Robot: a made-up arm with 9 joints.
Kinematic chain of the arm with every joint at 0, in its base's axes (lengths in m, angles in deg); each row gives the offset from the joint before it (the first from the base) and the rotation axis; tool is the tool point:
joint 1: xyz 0 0 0.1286 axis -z
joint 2: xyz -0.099 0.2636 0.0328 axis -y
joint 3: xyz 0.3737 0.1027 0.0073 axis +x
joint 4: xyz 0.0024 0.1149 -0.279 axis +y
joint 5: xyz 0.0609 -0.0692 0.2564 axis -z
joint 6: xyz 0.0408 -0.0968 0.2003 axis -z
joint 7: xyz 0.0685 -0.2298 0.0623 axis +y
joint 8: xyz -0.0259 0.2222 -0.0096 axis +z
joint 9: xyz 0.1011 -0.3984 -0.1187 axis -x
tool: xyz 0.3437 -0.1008 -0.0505
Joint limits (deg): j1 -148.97..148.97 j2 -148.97..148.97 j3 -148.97..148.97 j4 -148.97..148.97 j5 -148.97..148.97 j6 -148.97..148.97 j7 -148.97..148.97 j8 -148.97..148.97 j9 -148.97..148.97
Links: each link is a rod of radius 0.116 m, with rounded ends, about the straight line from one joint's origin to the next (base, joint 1, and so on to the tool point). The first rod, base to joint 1, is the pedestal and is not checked.
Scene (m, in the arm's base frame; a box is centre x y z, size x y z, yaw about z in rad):
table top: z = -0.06
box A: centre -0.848 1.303 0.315 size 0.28 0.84 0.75 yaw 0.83
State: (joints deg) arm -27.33 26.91 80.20 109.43 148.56 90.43 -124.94 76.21 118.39
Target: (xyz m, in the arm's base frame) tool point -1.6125 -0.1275 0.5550
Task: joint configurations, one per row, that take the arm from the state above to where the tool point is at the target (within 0.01 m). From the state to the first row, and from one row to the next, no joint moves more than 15 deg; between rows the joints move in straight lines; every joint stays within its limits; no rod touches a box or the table.
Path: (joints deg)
1: -31.73 31.93 87.12 110.13 148.62 92.64 -128.08 63.26 122.76
2: -36.12 36.95 94.05 110.82 148.68 94.85 -131.22 50.31 127.13
3: -40.52 41.96 100.97 111.52 148.74 97.05 -134.36 37.36 131.50
4: -44.91 46.98 107.90 112.22 148.79 99.26 -137.50 24.41 135.86
5: -49.31 52.00 114.82 112.92 148.85 101.47 -140.64 11.46 140.23
6: -53.70 57.02 121.75 113.61 148.91 103.68 -143.78 -1.49 144.60
7: -58.10 62.04 128.67 114.31 148.97 105.89 -146.92 -14.44 148.97
8: -70.27 52.19 129.19 120.22 148.97 103.32 -146.77 0.25 135.84
9: -82.44 42.33 129.70 126.14 148.97 100.75 -146.62 14.94 122.71
10: -94.62 32.48 130.21 132.05 148.97 98.18 -146.48 29.64 109.58
11: -106.79 22.63 130.72 137.96 148.97 95.61 -146.33 44.33 96.45
12: -107.98 27.12 119.44 141.63 144.63 88.61 -143.08 46.40 101.66
13: -109.16 31.62 108.15 145.30 140.29 81.61 -139.84 48.46 106.86
14: -110.35 36.11 96.87 148.97 135.95 74.62 -136.59 50.53 112.07

